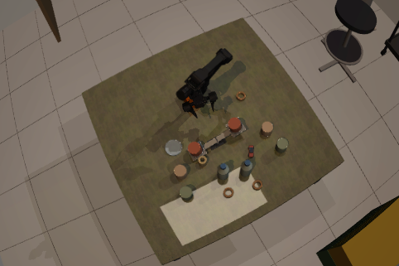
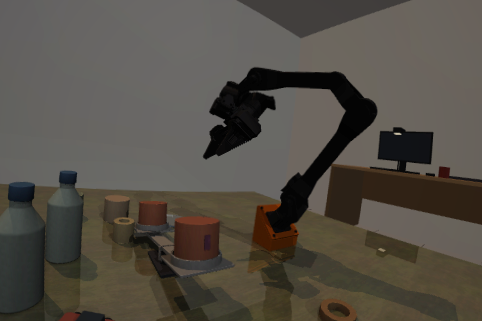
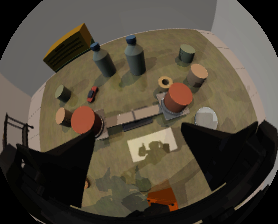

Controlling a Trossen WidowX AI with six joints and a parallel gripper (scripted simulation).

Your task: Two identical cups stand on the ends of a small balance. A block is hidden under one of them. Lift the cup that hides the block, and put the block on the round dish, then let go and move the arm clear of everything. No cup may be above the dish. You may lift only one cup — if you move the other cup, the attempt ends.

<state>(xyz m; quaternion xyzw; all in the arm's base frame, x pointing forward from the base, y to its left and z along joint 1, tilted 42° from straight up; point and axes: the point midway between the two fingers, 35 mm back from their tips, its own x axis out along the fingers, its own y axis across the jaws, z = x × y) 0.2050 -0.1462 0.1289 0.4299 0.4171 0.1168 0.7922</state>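
My gripper tip is now 80 mm short of the cup, 130 mm to the left of it and 170 mm above it. From my gripper tip the other things lie so: small red object: 230 mm ahead, 170 mm to the left, 220 mm below; bluish block: 80 mm ahead, 110 mm to the right, 190 mm below; round dish: 10 mm behind, 220 mm to the right, 230 mm below.
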